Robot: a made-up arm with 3 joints. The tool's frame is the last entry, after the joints. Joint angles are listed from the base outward. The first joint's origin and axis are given. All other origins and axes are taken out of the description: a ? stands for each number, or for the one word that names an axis. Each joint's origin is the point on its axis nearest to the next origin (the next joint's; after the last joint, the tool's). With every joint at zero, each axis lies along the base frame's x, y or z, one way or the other. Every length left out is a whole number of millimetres.
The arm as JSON. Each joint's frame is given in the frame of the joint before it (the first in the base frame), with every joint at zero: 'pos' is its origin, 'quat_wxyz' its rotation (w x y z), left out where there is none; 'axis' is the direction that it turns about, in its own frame. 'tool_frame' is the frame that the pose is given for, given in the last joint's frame.
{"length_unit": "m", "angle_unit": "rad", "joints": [
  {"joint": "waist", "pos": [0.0, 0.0, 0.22], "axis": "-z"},
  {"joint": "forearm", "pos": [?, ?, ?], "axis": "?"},
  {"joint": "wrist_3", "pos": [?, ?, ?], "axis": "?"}
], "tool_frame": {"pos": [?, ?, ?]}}
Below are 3 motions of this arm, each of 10 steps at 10 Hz.
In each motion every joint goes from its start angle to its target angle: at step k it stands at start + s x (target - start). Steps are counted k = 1, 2, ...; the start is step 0. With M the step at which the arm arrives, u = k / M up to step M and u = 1 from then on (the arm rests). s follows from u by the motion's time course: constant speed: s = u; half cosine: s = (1 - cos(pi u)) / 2; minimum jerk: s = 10 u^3 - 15 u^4 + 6 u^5.
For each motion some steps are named. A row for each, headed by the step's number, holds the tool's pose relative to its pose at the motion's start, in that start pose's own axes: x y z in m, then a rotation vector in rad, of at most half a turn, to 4 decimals.
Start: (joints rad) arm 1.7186 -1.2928 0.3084
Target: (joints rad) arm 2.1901 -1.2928 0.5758
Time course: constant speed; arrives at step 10
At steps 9, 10:
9: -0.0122 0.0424 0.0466 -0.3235 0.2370 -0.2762
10: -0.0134 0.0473 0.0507 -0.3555 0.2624 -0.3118

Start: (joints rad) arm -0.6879 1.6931 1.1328
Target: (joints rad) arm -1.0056 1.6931 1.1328
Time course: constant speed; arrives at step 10
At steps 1, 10:
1: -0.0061 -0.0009 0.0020 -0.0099 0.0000 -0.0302
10: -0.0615 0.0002 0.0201 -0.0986 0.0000 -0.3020

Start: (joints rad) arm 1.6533 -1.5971 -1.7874
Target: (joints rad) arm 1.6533 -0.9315 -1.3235
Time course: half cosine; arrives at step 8
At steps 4, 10:
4: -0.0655 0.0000 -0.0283 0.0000 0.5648 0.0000
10: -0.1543 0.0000 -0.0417 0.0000 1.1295 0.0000

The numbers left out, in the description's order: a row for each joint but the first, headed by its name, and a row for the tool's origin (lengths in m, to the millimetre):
forearm: xyz -0.045 -0.202 0.0, axis +y
wrist_3: xyz 0.391 0.0 0.076, axis +y
tool: xyz 0.06 0.0 0.137

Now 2 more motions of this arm.
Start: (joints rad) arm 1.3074 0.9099 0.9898
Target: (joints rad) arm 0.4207 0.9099 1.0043
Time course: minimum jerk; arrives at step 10
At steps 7, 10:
7: -0.0115 0.2991 0.0379 -0.7009 0.0116 -0.2440
10: -0.0053 0.3563 0.0206 -0.8371 0.0135 -0.2925

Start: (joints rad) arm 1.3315 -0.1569 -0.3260
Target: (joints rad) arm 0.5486 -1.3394 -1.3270
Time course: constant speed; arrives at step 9
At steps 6, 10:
6: -0.1755 0.0134 0.1855 0.5335 -1.4200 0.2008
10: -0.2390 -0.0437 0.1459 0.9536 -2.0504 -0.0037

